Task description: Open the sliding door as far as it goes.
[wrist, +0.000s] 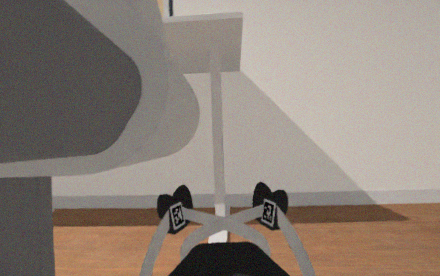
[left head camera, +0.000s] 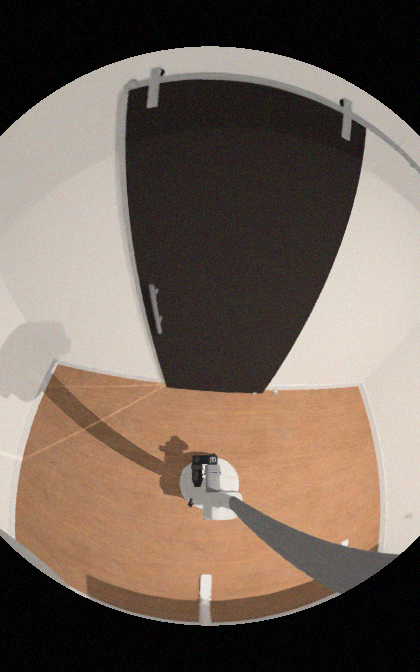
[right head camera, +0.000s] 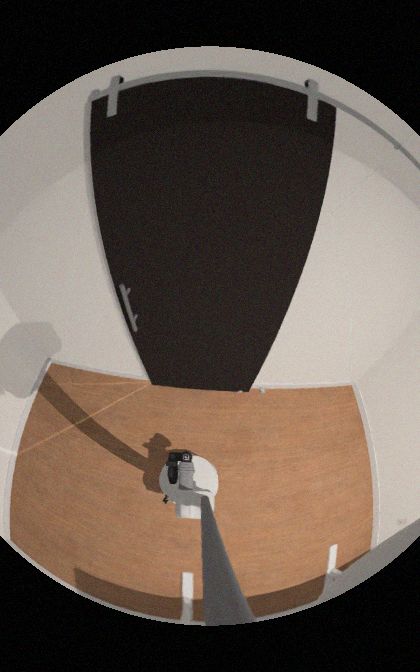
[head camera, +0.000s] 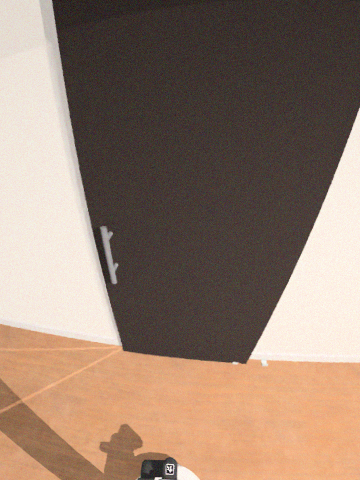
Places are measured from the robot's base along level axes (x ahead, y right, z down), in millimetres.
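Pixels of known places: gripper, between the fingertips: point(wrist: 222, 199) point(left head camera: 197, 507) point(right head camera: 172, 504).
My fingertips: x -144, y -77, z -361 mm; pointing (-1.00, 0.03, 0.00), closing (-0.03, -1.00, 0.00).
Ahead of a thing's pixels: the offset from my fingertips to its top centre. "*": to the spot under its first point. Level surfaces: height alone.
The dark sliding door @[* dx +962, dy +166, dz -954 mm] point(head camera: 210, 175) point(left head camera: 235, 240) point(right head camera: 205, 240) hangs upright from a grey overhead rail point(left head camera: 200, 76) point(right head camera: 215, 74), at the rail's left end; the rail runs on to the right. A grey vertical bar handle @[* dx +918, dy -226, dz -608 mm] point(head camera: 109, 255) point(left head camera: 155, 309) point(right head camera: 128, 307) is near the door's left edge, at about mid-height or lower. My gripper point(wrist: 222, 199) is open in the wrist view, its two black fingertips well apart with no handle between them. It faces a wall and floor away from the door. The gripper's fingers cannot be made out in the head views.
The grey mast point(left head camera: 300, 535) point(right head camera: 220, 560) rises from my white base point(left head camera: 229, 475) point(right head camera: 205, 472), which stands on the wood floor in front of the door. Pale walls flank the door. In the wrist view, a pale board @[dz -536 mm] point(wrist: 202, 45) with a thin post point(wrist: 217, 135) stands by the wall.
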